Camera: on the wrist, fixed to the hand. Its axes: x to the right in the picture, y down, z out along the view.
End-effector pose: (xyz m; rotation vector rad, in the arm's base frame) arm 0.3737 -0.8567 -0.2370 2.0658 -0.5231 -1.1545
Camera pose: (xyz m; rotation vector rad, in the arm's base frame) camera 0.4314 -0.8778 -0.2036 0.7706 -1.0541 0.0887
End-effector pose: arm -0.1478 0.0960 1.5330 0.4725 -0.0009 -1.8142
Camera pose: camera -0.1008 0.0747 1.4858 0.2137 0.3748 -0.1211
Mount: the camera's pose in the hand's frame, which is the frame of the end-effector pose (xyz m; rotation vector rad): 0.0244 0.0384 -0.0531 -0.6380 0.4116 1.5639
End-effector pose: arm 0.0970 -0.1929 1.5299 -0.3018 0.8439 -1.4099
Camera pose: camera 0.0882 -0.1935 1.4605 0.2092 1.3740 0.3005
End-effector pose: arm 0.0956 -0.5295 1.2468 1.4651 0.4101 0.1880
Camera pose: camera 0.1025 -0.4674 1.2781 0.7972 -0.5408 1.7022
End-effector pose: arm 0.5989 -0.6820 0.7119 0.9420 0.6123 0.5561
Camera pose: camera 0.5727 -0.6173 0.7156 0.5205 -0.1116 2.2213
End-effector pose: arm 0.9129 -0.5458 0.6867 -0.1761 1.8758 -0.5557
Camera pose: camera 0.8606 -0.5059 0.6630 0.9934 1.8865 1.1337
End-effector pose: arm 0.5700 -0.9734 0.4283 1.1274 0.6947 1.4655
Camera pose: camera 0.5075 -0.9499 0.4491 0.7580 -0.6614 2.9543
